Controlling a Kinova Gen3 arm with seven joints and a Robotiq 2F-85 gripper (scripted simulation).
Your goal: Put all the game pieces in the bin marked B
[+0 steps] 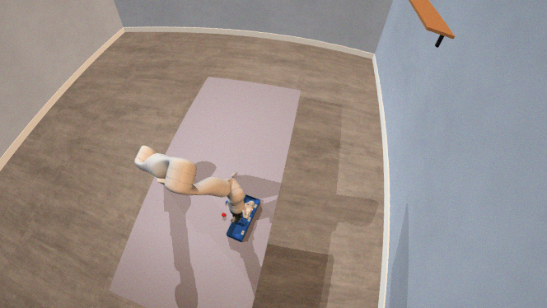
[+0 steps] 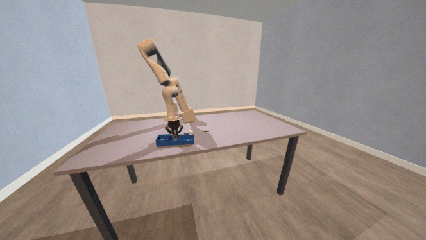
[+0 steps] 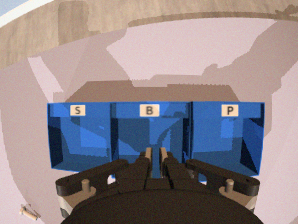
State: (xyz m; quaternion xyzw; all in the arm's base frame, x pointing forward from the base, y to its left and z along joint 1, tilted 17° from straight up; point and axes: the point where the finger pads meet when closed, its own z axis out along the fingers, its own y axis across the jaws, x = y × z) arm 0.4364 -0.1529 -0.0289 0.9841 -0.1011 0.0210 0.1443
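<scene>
Right now my hand is 2 cm short of the blue bin and 1 cm above it. The rest, counted from my hand: blue stick 9 cm behind, 9 cm to the left, 3 cm below; red game piece 9 cm behind, 3 cm below; brass ring 3 cm behind, 13 cm to the left, 3 cm below.
</scene>
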